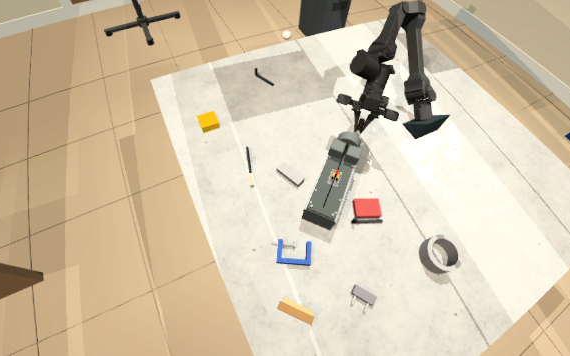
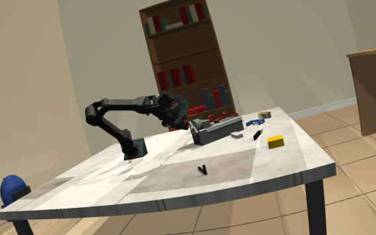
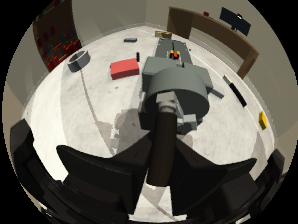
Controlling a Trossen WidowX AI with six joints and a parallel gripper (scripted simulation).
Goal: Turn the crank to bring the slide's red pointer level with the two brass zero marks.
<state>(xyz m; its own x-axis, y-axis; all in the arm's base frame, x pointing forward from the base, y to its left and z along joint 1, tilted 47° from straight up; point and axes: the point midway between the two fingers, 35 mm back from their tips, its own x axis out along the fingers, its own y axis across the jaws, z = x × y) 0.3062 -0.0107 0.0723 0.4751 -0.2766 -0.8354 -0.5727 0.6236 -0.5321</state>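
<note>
My gripper tip is 30 mm below the crank handle, 10 mm to the left of it and 10 mm past it. Also, from my gripper tip: grey block: 230 mm ahead, 80 mm below, 20 mm to the right; red pointer: 140 mm ahead, 70 mm to the left, 10 mm below; red block: 190 mm to the left, 90 mm ahead, 80 mm below.
</note>
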